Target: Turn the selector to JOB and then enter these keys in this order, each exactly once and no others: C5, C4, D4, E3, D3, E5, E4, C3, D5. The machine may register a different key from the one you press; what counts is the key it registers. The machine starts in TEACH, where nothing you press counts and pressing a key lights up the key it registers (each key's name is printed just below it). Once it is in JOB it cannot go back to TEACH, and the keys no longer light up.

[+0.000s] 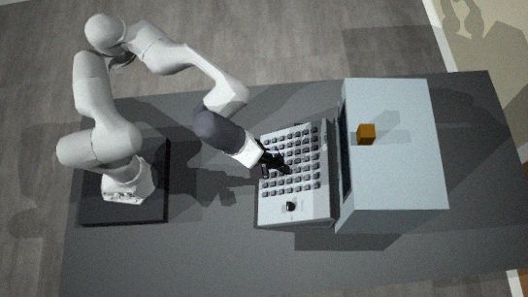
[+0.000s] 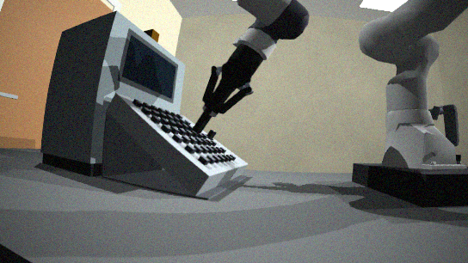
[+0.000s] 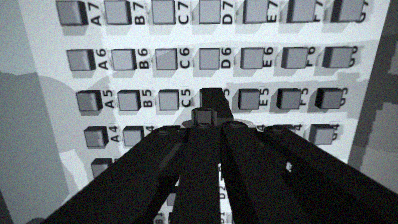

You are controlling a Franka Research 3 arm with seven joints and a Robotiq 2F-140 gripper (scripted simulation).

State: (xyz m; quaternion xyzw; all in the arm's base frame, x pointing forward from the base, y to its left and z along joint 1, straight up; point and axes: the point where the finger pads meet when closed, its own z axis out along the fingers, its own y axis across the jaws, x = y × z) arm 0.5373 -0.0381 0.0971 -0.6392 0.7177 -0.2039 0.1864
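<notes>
Right now the E5 key is 1 cm behind my hand and 5 cm below it. The rest, counted from my hand: C6 key 5 cm ahead, 4 cm to the right, 2 cm below; then E6 key 1 cm behind, 3 cm to the right, 5 cm below; then D6 key 2 cm ahead, 4 cm to the right, 4 cm below.
</notes>
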